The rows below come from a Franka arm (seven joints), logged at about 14 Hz.
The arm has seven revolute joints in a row. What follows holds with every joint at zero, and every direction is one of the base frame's. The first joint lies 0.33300 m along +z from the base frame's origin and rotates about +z. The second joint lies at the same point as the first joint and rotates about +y. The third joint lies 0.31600 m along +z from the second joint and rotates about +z. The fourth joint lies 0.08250 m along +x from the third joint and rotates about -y. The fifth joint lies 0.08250 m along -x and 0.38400 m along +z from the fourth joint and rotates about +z. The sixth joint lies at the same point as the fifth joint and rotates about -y. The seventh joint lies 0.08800 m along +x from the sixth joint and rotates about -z. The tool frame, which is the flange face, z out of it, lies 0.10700 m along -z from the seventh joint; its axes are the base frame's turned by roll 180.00, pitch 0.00 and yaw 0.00 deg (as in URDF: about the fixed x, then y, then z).
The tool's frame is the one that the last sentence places.
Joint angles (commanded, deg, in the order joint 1, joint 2, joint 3, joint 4, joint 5, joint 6, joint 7), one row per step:
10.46 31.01 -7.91 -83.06 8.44 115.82 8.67
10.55 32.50 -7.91 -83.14 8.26 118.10 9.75
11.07 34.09 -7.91 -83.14 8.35 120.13 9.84
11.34 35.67 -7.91 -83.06 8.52 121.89 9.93
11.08 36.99 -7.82 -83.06 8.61 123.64 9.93
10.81 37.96 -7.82 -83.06 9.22 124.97 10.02
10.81 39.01 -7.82 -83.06 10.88 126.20 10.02
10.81 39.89 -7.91 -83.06 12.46 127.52 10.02
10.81 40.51 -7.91 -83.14 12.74 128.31 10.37
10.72 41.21 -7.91 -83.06 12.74 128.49 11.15
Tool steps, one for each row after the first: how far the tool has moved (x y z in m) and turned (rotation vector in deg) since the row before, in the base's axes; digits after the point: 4 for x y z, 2 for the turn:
0.0047 0.0009 -0.0154 -0.38 -0.67 -1.06
0.0037 0.0065 -0.0165 -0.19 -0.46 0.28
0.0032 0.0035 -0.0162 -0.12 -0.28 0.02
0.0031 -0.0024 -0.0137 -0.10 -0.44 -0.32
0.0023 -0.0032 -0.0100 0.35 -0.35 -0.73
0.0016 0.0008 -0.0111 1.21 -0.15 -0.94
0.0018 -0.0004 -0.0088 1.08 -0.42 -1.02
0.0005 -0.0002 -0.0072 0.11 -0.06 -0.58
0.0001 -0.0012 -0.0079 -0.06 0.50 -0.87

